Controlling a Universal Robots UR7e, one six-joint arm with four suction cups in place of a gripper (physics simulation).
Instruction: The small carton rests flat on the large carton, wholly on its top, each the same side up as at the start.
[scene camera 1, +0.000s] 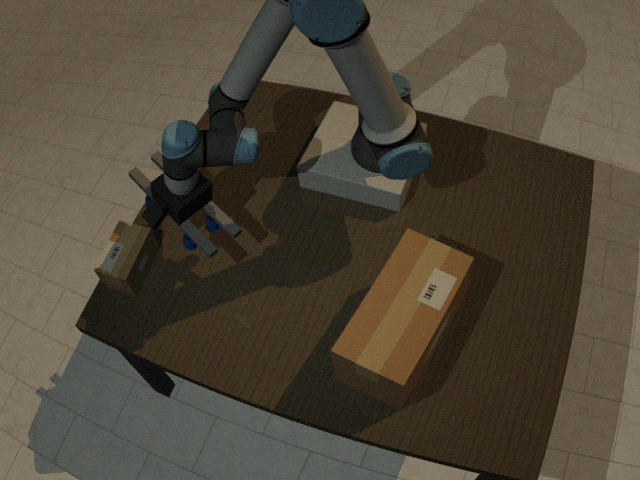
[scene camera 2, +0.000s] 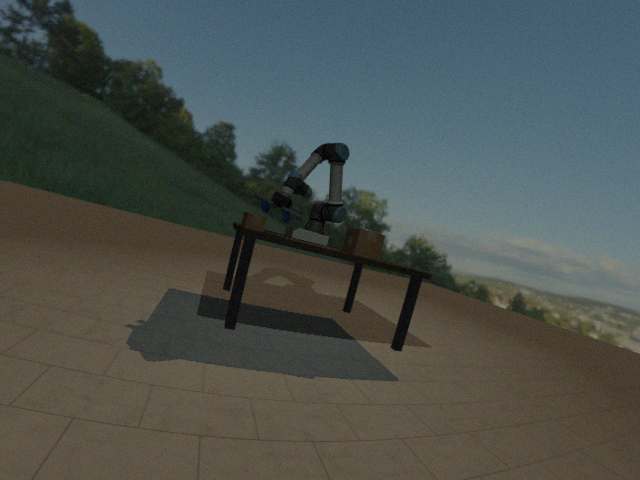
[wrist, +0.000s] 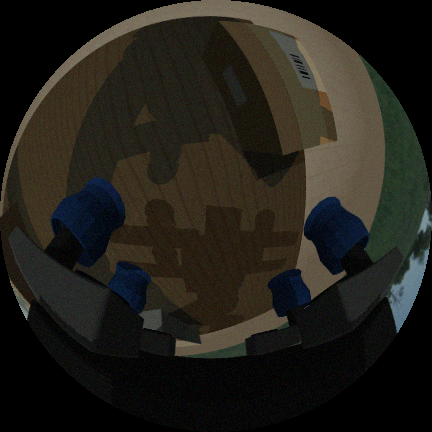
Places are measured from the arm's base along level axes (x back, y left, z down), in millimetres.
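Pixels of known places: hand at its tool point: (scene camera 2: 274, 215) (wrist: 214, 258); arm's base at its link origin: (scene camera 2: 313, 233).
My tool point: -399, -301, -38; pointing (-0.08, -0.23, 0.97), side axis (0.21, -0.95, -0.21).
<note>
For each thing: its top centre in the pictures, then the offset to it from my tool point, as dx, dy, dz. Level surfaces: height alone.
- small carton at its top centre: (wrist: 296, 74) (scene camera 1: 122, 249) (scene camera 2: 255, 214) -139, -99, +25
- large carton at its top centre: (scene camera 1: 406, 302) (scene camera 2: 365, 231) +11, +552, -45
- wooden table at its surface level: dz +103
The small carton (scene camera 1: 123, 256) (scene camera 2: 254, 222) (wrist: 265, 95) sits on the table near its left edge in scene camera 1. Its barcode label and tape face up. The large carton (scene camera 1: 395, 310) (scene camera 2: 364, 243) lies flat on the table toward the front right, its tape and barcode label up, with nothing on its top. My gripper (scene camera 1: 180, 219) (scene camera 2: 275, 211) (wrist: 212, 255) is open and holds nothing. Its blue suction cups hang above the table, behind and to the right of the small carton in scene camera 1, apart from it. The large carton does not show in the wrist view.
The wooden table (scene camera 1: 516, 361) (scene camera 2: 398, 266) bears both cartons. The arm's pale base block (scene camera 1: 346, 191) (scene camera 2: 310, 236) stands at the back of the table, between the gripper and the large carton's side. The table's left edge runs close beside the small carton.
</note>
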